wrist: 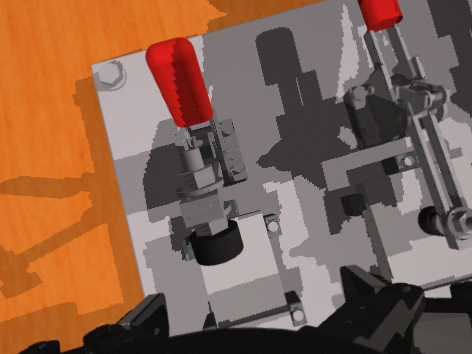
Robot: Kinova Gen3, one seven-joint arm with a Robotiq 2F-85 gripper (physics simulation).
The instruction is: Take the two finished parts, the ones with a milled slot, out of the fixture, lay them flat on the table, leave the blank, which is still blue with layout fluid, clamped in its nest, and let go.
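Places are measured from the arm's base along level axes (x right, y back, z down), in centimetres.
Pixels of known places: gripper, fingertip midpoint: [253, 300].
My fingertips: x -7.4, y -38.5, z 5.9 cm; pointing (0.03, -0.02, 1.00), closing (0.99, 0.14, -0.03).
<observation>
Behind a point stands the place of what it marks.
A light grey part [245, 282] @[x -7.7, y -39.0, z 7.6 cm] sits in the left nest; a dark line crosses its near end. The black pad [217, 245] @[x -7.6, y -42.1, z 0.0 cm] of the left clamp, with its red handle [180, 82] @[x -7.5, y -48.1, z 1.9 cm], overlaps the part's back left corner; I cannot tell if it touches. A wider grey part [420, 255] @[x 1.9, y -37.5, z 8.1 cm] sits in the nest to the right, partly hidden by my finger. The second clamp's black pad [430, 220] @[x 2.6, y -39.3, z 7.3 cm] is over it, with its red handle [381, 14] @[x 3.2, y -50.4, z 6.0 cm] at the top. No blue face shows. My gripper [253, 300] @[x -7.4, y -38.5, z 5.9 cm] is open and empty, its fingers at the bottom edge, apart in view on either side of the left part.
The grey fixture plate [122, 115] @[x -12.5, y -51.0, z 10.2 cm] has a bolt [110, 75] @[x -12.4, y -53.6, z 9.5 cm] at its back left corner. Small nest blocks with screws [273, 226] @[x -5.3, y -41.4, z 7.9 cm] [297, 314] @[x -5.5, y -36.5, z 7.8 cm] [409, 161] @[x 3.3, y -42.6, z 8.3 cm] stand beside the parts. The orange wooden table [40, 125] @[x -18.9, y -52.7, z 11.7 cm] lies to the left, with clamp shadows across it.
</observation>
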